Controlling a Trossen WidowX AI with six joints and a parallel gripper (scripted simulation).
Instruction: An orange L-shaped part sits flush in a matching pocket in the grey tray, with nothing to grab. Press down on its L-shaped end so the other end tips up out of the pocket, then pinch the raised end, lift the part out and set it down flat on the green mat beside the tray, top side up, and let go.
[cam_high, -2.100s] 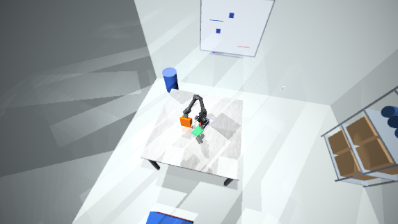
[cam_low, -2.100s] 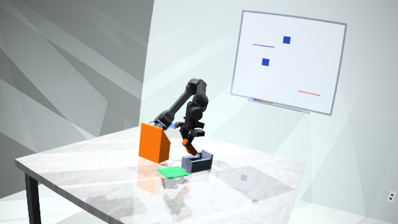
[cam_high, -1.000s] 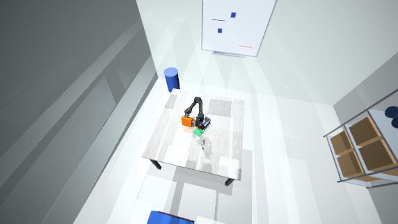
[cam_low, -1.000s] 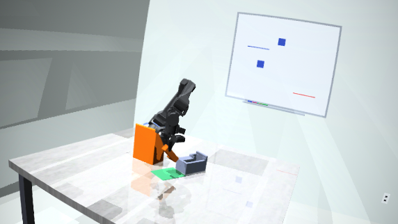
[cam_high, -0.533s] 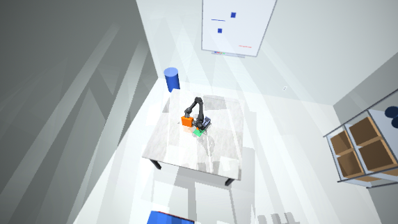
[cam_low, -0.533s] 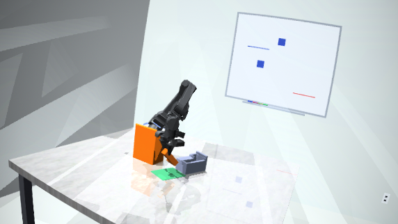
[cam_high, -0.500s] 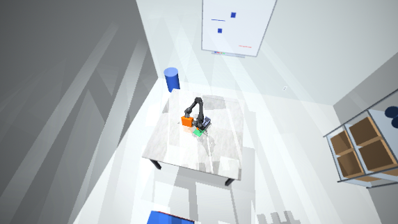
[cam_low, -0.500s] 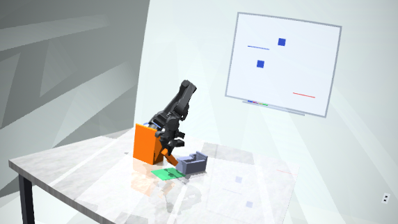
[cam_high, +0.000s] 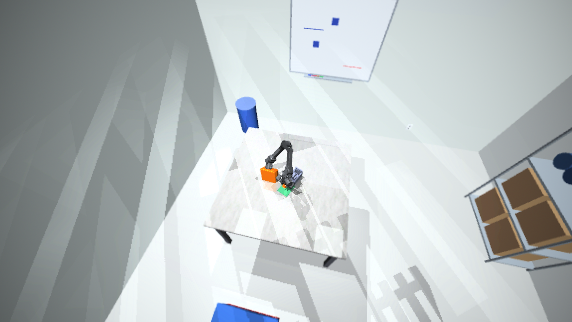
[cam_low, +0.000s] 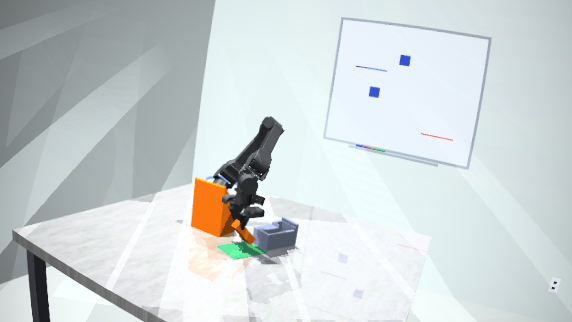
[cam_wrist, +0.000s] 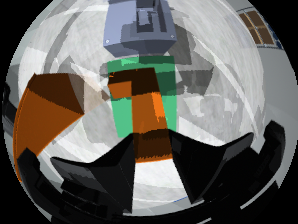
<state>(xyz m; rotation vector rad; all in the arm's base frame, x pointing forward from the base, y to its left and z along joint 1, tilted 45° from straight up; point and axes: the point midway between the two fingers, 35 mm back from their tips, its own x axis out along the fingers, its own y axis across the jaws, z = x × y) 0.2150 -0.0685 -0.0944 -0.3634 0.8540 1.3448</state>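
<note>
Right now the orange L-shaped part is 4 cm to the left of my gripper tip and 3 cm below it. Also, from my gripper tip: tray (17 cm to the left, 10 cm below, 6 cm ahead); then green mat (10 cm below, 2 cm to the left, 1 cm ahead).
</note>
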